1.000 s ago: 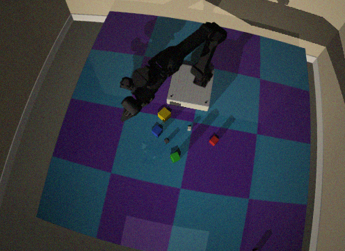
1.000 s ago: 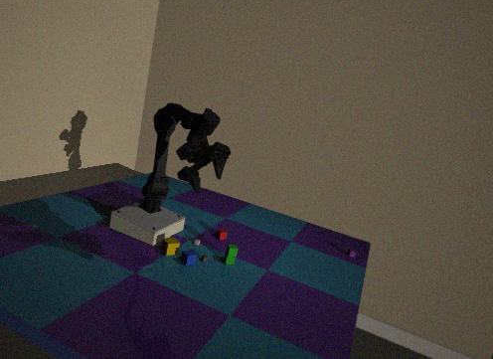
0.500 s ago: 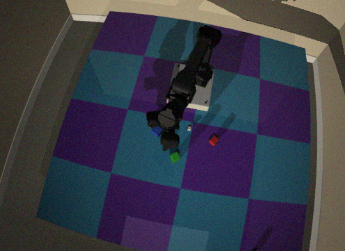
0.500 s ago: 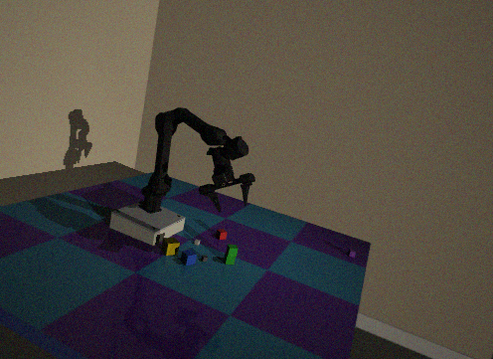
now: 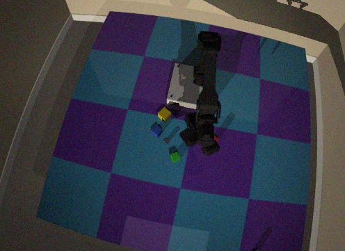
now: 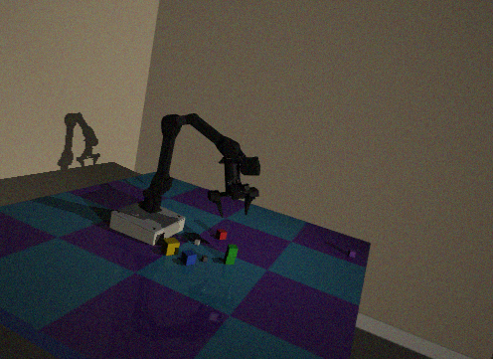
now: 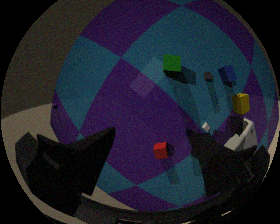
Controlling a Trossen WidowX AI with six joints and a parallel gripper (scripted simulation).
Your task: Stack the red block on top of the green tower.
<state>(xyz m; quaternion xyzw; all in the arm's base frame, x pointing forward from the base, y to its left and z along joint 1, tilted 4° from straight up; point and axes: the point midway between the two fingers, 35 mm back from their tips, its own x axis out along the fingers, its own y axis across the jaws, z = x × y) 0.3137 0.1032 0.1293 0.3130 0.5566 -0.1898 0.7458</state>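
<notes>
Now: the red block 80 mm behind my gripper tip, 60 mm to the left of it and 120 mm below it. Also, from my gripper tip: yellow block 110 mm behind, 200 mm to the right, 120 mm below; then blue block 20 mm behind, 200 mm to the right, 120 mm below; then small purple block 350 mm ahead, 450 mm to the left, 130 mm below.
</notes>
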